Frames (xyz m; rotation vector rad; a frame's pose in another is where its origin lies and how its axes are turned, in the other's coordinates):
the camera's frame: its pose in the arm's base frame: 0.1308 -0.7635 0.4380 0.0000 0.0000 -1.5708
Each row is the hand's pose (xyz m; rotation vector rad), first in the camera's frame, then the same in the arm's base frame.
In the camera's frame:
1: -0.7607 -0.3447 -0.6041 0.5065 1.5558 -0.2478
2: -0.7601 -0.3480 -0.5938 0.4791 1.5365 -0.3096
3: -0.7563 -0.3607 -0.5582 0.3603 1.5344 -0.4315
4: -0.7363 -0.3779 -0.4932 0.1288 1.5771 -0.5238
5: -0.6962 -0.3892 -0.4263 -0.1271 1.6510 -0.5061
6: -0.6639 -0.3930 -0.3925 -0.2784 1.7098 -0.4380
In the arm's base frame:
1: -0.2139 -0.0028 -0.1661 1.6407 0.8348 -1.4074
2: -0.2172 -0.0034 -0.1558 1.6189 0.8493 -1.4783
3: -0.2299 -0.0072 -0.1202 1.5501 0.9606 -1.6079
4: -0.2471 -0.0272 -0.0552 1.4143 1.2007 -1.6894
5: -0.2584 -0.0673 0.0117 1.2576 1.4673 -1.6336
6: -0.2622 -0.0996 0.0455 1.1669 1.6209 -1.5288

